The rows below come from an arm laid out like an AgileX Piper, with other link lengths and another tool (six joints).
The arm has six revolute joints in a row. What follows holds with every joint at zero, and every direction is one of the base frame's. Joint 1 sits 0.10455 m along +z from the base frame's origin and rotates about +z. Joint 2 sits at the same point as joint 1 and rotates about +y. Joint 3 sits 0.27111 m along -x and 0.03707 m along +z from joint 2 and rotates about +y. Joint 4 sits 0.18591 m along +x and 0.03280 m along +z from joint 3 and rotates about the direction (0.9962, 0, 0.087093). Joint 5 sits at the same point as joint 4 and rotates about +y. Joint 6 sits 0.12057 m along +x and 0.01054 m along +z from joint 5 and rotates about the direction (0.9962, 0, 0.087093). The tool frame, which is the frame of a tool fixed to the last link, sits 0.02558 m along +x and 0.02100 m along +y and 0.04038 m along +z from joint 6; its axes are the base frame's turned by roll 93.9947, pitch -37.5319 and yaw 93.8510 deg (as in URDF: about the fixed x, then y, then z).
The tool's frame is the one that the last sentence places.
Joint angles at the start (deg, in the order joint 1, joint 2, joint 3, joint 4, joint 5, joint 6):
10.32, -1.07, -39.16, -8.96, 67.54, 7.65
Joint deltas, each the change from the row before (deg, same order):
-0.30, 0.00, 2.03, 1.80, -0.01, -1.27
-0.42, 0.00, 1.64, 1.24, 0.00, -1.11
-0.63, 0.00, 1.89, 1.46, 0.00, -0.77
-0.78, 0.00, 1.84, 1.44, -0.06, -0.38
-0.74, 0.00, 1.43, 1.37, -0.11, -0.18
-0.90, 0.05, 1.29, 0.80, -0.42, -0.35
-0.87, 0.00, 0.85, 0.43, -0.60, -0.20
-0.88, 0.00, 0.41, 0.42, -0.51, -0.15
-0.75, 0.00, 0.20, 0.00, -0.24, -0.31
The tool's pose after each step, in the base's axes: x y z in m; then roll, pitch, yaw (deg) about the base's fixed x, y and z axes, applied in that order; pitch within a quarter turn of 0, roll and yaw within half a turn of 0. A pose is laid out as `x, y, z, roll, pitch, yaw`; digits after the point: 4 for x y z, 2 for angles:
0.0077, 0.0025, 0.2512, 129.90, -34.55, 74.92
0.0102, 0.0064, 0.2428, 131.78, -33.73, 74.75
0.0128, 0.0104, 0.2333, 134.12, -33.29, 74.13
0.0152, 0.0140, 0.2243, 136.47, -33.25, 73.14
0.0169, 0.0171, 0.2176, 138.38, -33.53, 72.27
0.0190, 0.0190, 0.2122, 139.57, -33.45, 71.37
0.0206, 0.0200, 0.2094, 139.93, -33.50, 70.66
0.0217, 0.0207, 0.2087, 139.93, -33.74, 70.09
0.0223, 0.0207, 0.2082, 139.76, -33.52, 69.60

